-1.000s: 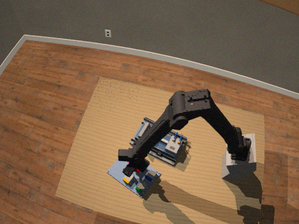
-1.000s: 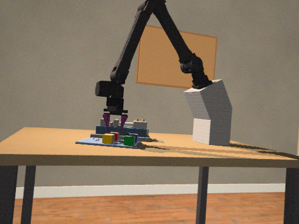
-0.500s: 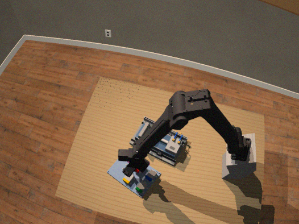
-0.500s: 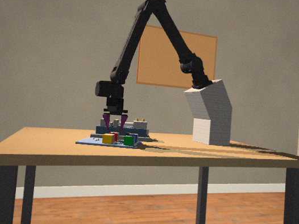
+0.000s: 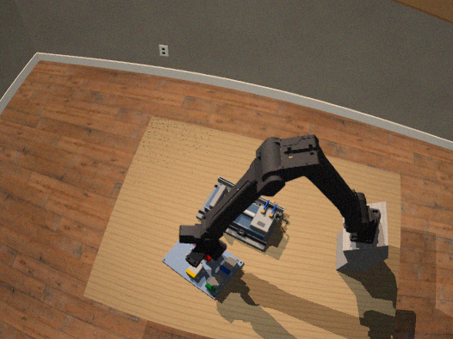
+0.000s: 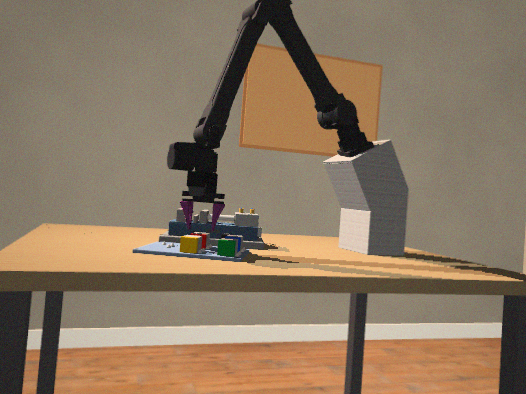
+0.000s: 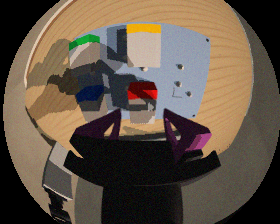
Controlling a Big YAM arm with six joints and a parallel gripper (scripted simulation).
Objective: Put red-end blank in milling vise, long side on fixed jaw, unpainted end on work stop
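My hand is 4 cm above the red-ended blank. Also, from my hand: blue-ended blank: 9 cm behind, 4 cm below, 2 cm to the left; light blue plate: 6 cm below, 4 cm to the left, 1 cm ahead; yellow-ended blank: 9 cm to the left, 4 cm below, 2 cm ahead.
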